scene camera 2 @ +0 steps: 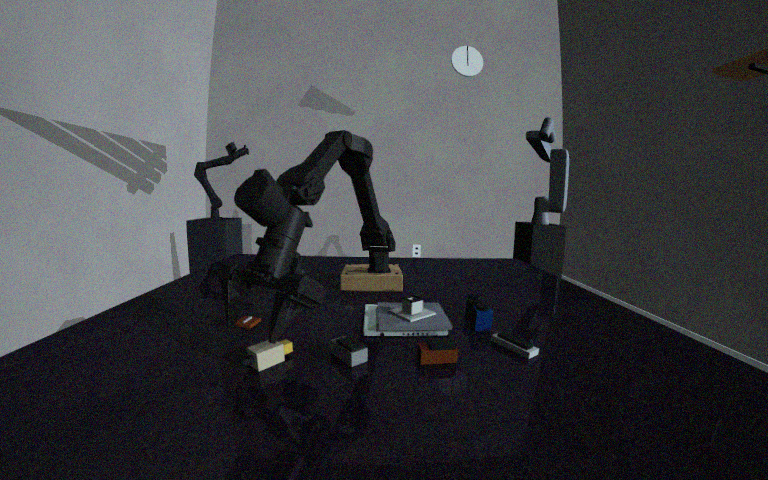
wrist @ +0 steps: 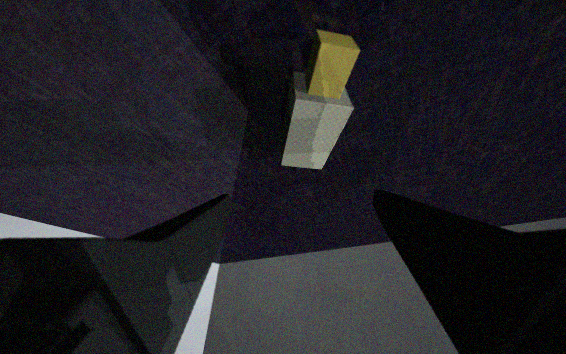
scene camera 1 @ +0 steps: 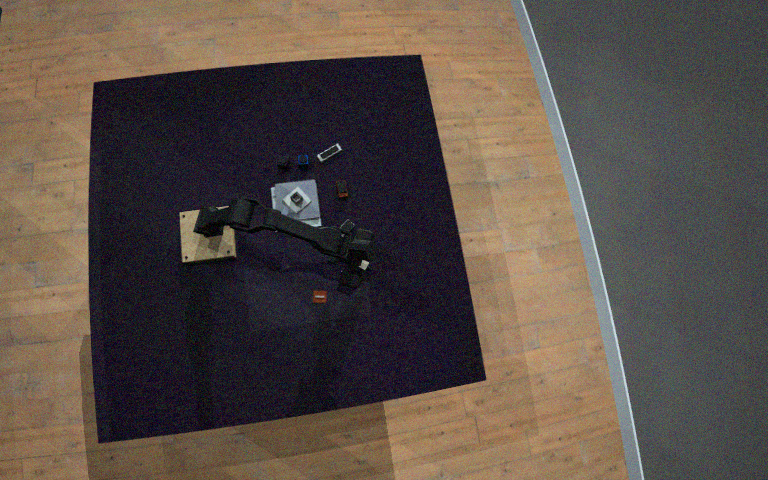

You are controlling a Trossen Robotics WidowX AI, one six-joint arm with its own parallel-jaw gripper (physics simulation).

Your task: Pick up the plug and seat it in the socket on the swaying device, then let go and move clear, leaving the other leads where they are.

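Observation:
The plug, a cream block (scene camera 1: 363, 264) (scene camera 2: 266, 357) (wrist: 317, 132) with a yellow tip (scene camera 2: 287, 346) (wrist: 332, 70), lies on the dark mat. My gripper (scene camera 2: 252, 330) (wrist: 301, 198) is open, with its fingers wide apart. In the wrist view the plug lies beyond the fingertips, in line with the gap and not between them. In scene camera 1 the gripper is dark and partly hidden by the arm. The device is a grey plate (scene camera 1: 309, 190) (scene camera 2: 390, 323) on a whitish base (scene camera 2: 370, 316). The socket, a small square housing (scene camera 1: 296, 197) (scene camera 2: 412, 306), stands on its white raised pad.
A grey block (scene camera 2: 352, 352), an orange block (scene camera 1: 342, 193) (scene camera 2: 438, 355), a blue block (scene camera 1: 303, 160) (scene camera 2: 483, 320) and a white bar (scene camera 1: 338, 148) (scene camera 2: 516, 346) lie around the device. A flat orange-red piece (scene camera 1: 320, 300) (scene camera 2: 248, 323) lies on the gripper's other side.

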